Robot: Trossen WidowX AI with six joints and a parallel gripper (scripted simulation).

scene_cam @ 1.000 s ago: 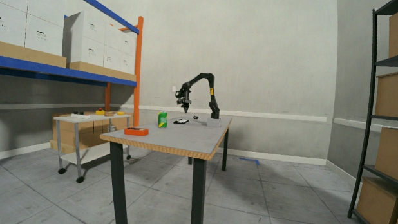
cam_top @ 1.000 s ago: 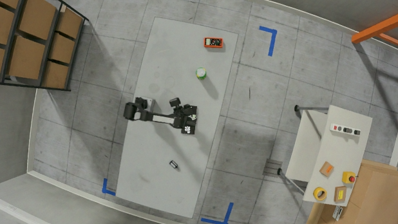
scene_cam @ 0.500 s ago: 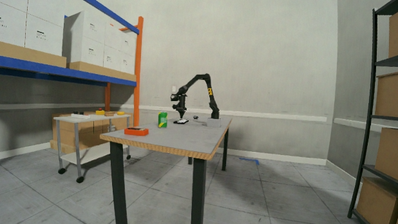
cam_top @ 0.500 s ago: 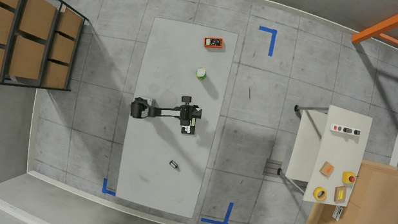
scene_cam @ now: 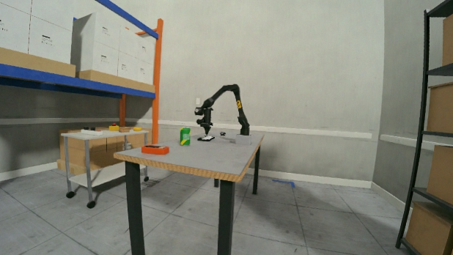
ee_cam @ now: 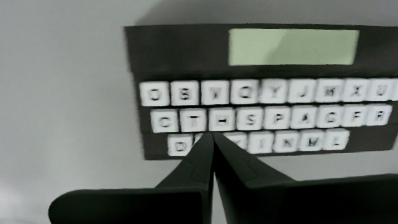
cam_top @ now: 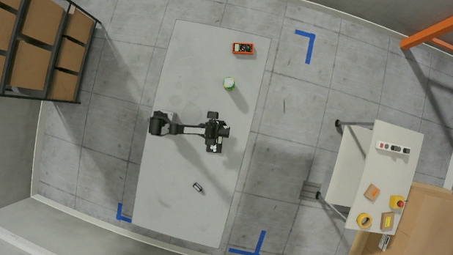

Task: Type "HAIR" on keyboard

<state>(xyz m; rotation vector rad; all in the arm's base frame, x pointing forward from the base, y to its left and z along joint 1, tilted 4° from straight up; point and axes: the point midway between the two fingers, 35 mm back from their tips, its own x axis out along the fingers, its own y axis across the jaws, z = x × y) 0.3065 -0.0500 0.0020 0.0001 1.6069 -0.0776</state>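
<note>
My hand is 6 cm to the left of the key and 6 cm above it. From my hand the other things lie so: small black object: 38 cm to the right, 8 cm behind, 6 cm below.
</note>
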